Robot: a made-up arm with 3 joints. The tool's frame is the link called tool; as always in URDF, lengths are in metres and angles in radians.
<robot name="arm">
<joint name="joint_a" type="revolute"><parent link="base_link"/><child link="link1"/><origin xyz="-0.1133 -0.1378 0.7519"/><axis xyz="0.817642 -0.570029 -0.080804"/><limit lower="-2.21" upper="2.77"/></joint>
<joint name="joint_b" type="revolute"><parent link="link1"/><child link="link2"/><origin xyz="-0.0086 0.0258 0.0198"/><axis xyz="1 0 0"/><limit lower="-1.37" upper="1.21"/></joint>
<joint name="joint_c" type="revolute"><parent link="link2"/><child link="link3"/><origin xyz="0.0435 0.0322 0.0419"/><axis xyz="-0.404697 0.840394 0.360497"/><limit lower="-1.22" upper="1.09"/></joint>
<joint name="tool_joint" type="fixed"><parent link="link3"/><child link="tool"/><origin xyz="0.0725 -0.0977 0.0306"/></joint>
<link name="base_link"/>
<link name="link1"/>
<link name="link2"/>
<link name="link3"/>
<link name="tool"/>
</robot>
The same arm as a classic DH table. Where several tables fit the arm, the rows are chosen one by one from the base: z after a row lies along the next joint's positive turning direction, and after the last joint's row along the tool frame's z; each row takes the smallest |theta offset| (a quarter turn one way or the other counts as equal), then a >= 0, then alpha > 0; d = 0 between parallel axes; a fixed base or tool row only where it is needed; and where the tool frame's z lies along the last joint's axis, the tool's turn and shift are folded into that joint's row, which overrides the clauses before.
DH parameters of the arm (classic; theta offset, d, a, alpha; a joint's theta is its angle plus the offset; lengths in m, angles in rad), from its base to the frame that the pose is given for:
base (fixed): 0.962 0.7508 -0.1778 1.6517
joint_a: -1.4554 -0.0634 -0.016 -0.6135
joint_b: 0.2644 0.0955 -0.0258 -1.9874
joint_c: -1.3989 -0.0777 0.0229 1.202
tool (fixed): -0.4488 0.0768 0 0
Joint limits (rad, base to tool): -2.21..2.77 -1.37..1.21 -1.22..1.09

